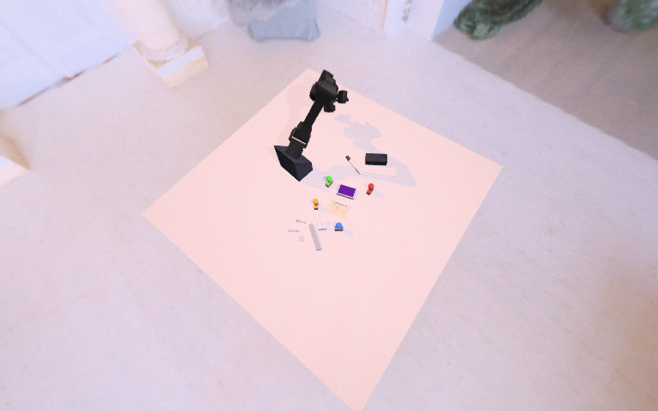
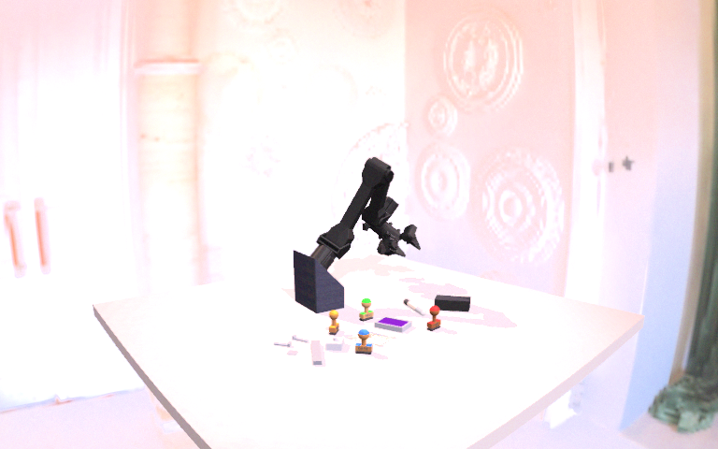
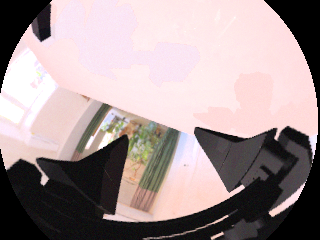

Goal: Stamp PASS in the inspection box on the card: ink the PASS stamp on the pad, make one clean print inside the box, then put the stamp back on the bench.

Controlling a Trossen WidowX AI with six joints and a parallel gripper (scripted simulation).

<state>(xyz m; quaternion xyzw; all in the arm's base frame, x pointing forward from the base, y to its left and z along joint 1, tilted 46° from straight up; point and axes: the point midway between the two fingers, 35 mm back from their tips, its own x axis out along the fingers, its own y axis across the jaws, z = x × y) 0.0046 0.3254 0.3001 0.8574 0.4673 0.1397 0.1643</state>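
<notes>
Now: the black box 32 cm ahead of my gripper tip, 21 cm to the right of it and 8 cm below it. The rest, counted from my gripper tip: green-knobbed stamp 45 cm to the right, 18 cm ahead, 7 cm below; pen 28 cm to the right, 22 cm ahead, 9 cm below; purple ink pad 45 cm to the right, 28 cm ahead, 9 cm below.
</notes>
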